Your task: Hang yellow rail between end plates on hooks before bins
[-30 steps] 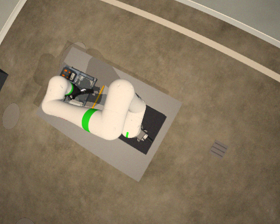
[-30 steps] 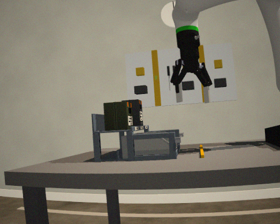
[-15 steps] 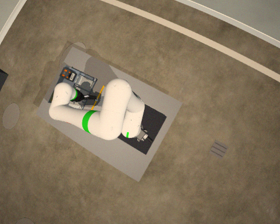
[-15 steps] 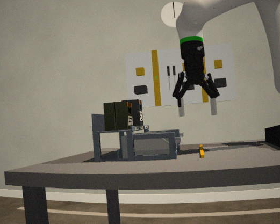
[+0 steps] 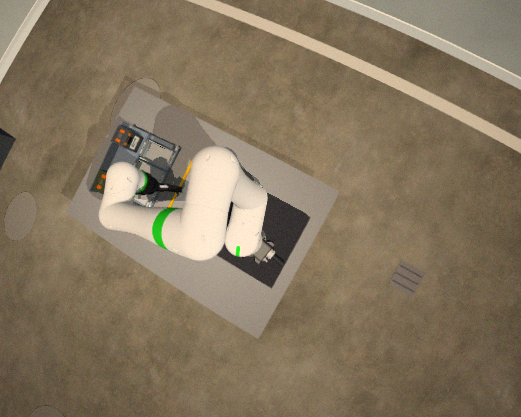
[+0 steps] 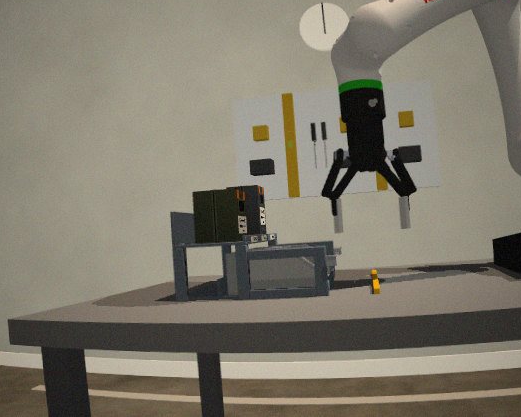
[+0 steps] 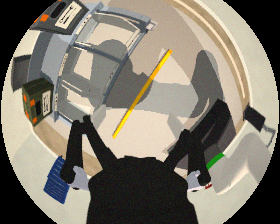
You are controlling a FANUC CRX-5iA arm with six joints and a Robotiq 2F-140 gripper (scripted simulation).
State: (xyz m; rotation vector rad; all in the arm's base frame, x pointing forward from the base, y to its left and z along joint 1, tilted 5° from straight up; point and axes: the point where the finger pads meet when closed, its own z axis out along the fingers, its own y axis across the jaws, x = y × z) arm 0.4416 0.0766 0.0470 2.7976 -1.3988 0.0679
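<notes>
The yellow rail lies 11 cm below my hand. Round my hand: dark green case (25 cm ahead, 16 cm to the left, 4 cm above).
</notes>
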